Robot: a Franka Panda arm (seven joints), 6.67 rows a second.
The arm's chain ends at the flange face. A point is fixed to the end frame.
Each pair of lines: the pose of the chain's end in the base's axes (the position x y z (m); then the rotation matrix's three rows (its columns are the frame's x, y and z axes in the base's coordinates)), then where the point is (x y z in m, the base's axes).
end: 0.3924 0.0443 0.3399; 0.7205 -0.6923 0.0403; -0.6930 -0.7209 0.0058; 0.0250 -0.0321 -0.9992
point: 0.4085 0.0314 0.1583
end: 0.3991 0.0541 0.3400; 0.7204 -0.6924 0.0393; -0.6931 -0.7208 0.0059; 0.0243 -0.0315 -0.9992
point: 0.4150 0.0412 0.1584
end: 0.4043 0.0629 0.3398; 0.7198 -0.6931 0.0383; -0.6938 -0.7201 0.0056; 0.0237 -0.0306 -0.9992
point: 0.4200 0.0499 0.1582
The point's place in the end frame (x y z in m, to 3 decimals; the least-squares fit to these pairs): 0.016 0.004 0.182
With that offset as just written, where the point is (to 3 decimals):
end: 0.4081 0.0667 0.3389; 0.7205 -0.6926 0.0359; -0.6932 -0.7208 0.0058; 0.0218 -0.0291 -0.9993
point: 0.423 0.054 0.157
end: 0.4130 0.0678 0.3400; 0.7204 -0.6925 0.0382; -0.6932 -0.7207 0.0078; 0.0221 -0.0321 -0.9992
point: 0.429 0.055 0.158
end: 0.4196 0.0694 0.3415; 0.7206 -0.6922 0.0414; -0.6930 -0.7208 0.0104; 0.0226 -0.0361 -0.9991
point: 0.436 0.057 0.160
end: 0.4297 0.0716 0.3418; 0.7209 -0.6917 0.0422; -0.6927 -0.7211 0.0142; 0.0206 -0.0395 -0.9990
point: 0.446 0.060 0.160
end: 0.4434 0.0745 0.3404; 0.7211 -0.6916 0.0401; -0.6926 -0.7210 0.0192; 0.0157 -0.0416 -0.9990
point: 0.459 0.064 0.159
